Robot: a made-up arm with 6 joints. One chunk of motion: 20 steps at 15 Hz.
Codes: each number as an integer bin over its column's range. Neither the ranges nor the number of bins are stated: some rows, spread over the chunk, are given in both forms.
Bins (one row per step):
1: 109 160 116 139 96 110
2: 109 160 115 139 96 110
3: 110 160 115 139 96 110
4: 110 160 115 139 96 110
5: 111 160 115 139 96 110
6: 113 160 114 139 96 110
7: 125 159 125 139 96 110
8: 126 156 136 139 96 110
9: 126 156 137 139 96 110
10: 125 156 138 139 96 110
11: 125 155 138 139 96 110
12: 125 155 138 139 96 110
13: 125 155 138 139 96 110
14: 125 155 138 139 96 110
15: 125 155 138 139 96 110
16: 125 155 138 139 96 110
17: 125 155 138 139 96 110
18: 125 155 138 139 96 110
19: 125 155 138 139 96 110
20: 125 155 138 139 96 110
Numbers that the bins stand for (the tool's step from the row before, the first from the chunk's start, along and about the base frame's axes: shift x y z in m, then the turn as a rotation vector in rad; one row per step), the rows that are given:
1: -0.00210 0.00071 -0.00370 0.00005 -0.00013 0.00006
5: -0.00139 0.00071 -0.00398 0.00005 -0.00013 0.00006
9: 0.00396 -0.00061 0.00215 0.00005 -0.00013 0.00006
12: 0.00361 -0.00094 0.00242 0.00005 -0.00013 0.00006
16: 0.00361 -0.00094 0.00242 0.00005 -0.00013 0.00006
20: 0.00361 -0.00094 0.00242 0.00005 -0.00013 0.00006
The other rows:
2: -0.00210 0.00071 -0.00398 0.00005 -0.00013 0.00006
3: -0.00175 0.00071 -0.00398 0.00005 -0.00013 0.00006
4: -0.00175 0.00071 -0.00398 0.00005 -0.00013 0.00006
6: -0.00067 0.00071 -0.00426 0.00005 -0.00013 0.00006
7: 0.00361 0.00038 -0.00120 0.00005 -0.00013 0.00006
8: 0.00396 -0.00061 0.00187 0.00005 -0.00013 0.00006
10: 0.00361 -0.00061 0.00242 0.00005 -0.00013 0.00006
11: 0.00361 -0.00094 0.00242 0.00005 -0.00013 0.00006
13: 0.00361 -0.00094 0.00242 0.00005 -0.00013 0.00006
14: 0.00361 -0.00094 0.00242 0.00005 -0.00013 0.00006
15: 0.00361 -0.00094 0.00242 0.00005 -0.00013 0.00006
17: 0.00361 -0.00094 0.00242 0.00005 -0.00013 0.00006
18: 0.00361 -0.00094 0.00242 0.00005 -0.00013 0.00006
19: 0.00361 -0.00094 0.00242 0.00005 -0.00013 0.00006

